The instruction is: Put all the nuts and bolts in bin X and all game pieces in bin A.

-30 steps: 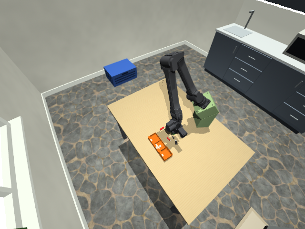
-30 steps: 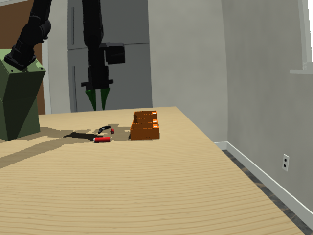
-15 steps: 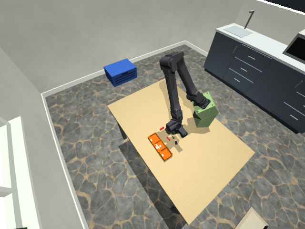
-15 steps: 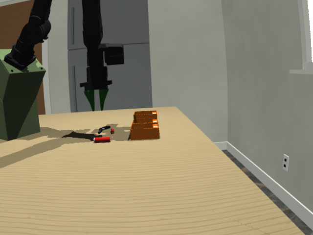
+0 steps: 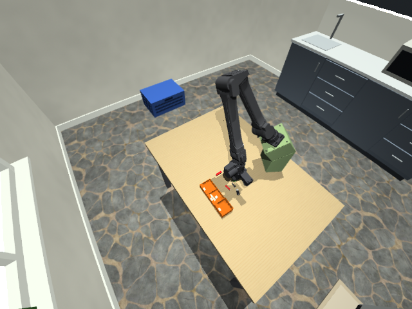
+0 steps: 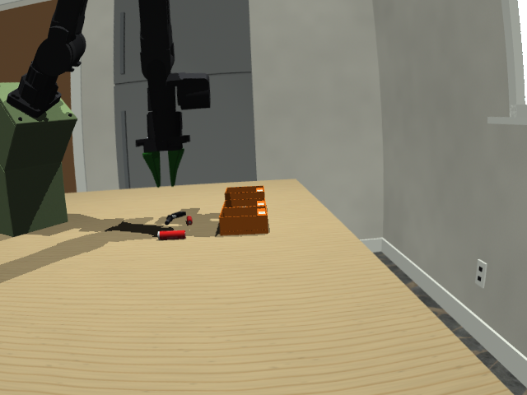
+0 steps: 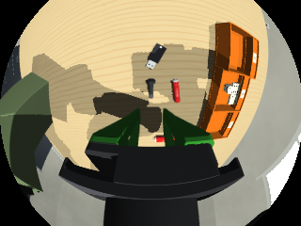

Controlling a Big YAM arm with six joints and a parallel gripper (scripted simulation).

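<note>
My gripper is now 10 mm to the right of the dark bolt and 80 mm above it. Round my hand: black USB stick (20 mm ahead, 50 mm to the left, 80 mm below); orange three-compartment bin tray (160 mm ahead, 20 mm to the right, 60 mm below); white die (150 mm ahead, 20 mm to the right, 70 mm below).
</note>
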